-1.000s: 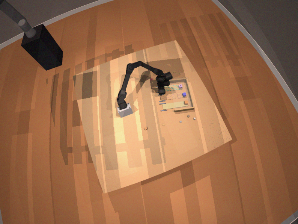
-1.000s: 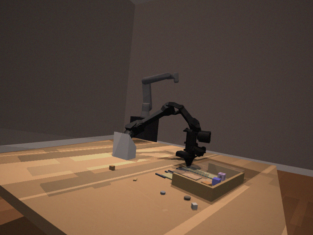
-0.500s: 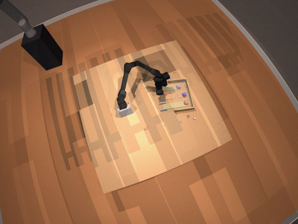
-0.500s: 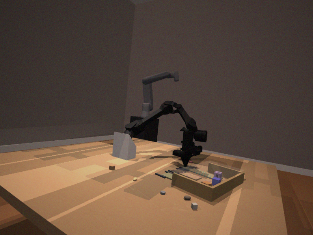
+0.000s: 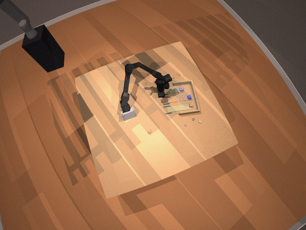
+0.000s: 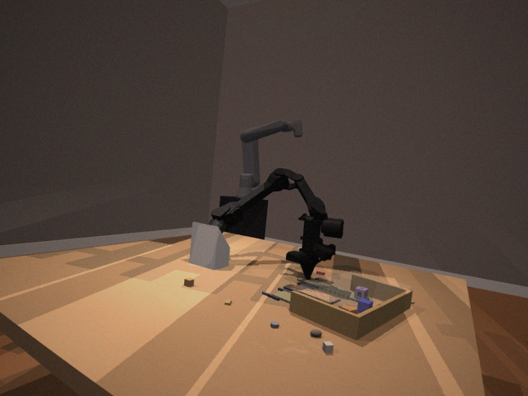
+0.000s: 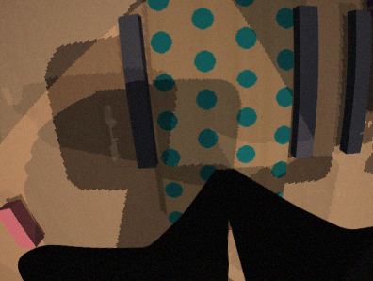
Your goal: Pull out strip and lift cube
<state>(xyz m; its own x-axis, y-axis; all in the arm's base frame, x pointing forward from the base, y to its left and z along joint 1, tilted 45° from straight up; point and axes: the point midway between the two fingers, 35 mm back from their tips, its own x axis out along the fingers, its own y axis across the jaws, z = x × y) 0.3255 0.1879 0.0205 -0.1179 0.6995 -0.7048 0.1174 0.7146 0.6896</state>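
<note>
Now: the zigzag strip 110 mm to the right of my gripper tip and 90 mm ahead of it. From my gripper tip the other things lie so: pink block 120 mm to the left, 20 mm behind.
</note>
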